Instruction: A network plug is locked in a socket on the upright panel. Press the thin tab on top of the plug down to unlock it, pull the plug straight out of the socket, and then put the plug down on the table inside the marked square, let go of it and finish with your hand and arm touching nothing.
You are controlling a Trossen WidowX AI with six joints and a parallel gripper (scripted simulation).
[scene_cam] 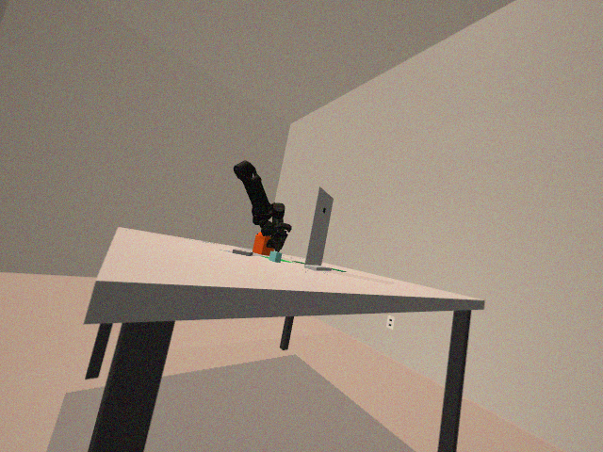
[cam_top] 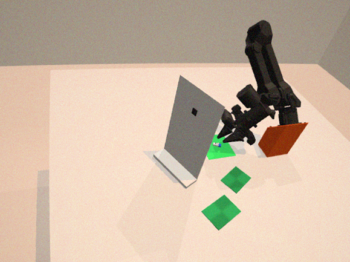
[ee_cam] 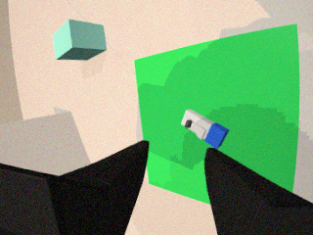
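The thin pale tab is 30 mm below my gripper tip, 10 mm to the right of it and 10 mm ahead of it. The rest, counted from my gripper tip: bright green square: 40 mm below; small teal block: 130 mm ahead, 90 mm to the right, 20 mm below; blue plug: 30 mm below, 10 mm to the right.
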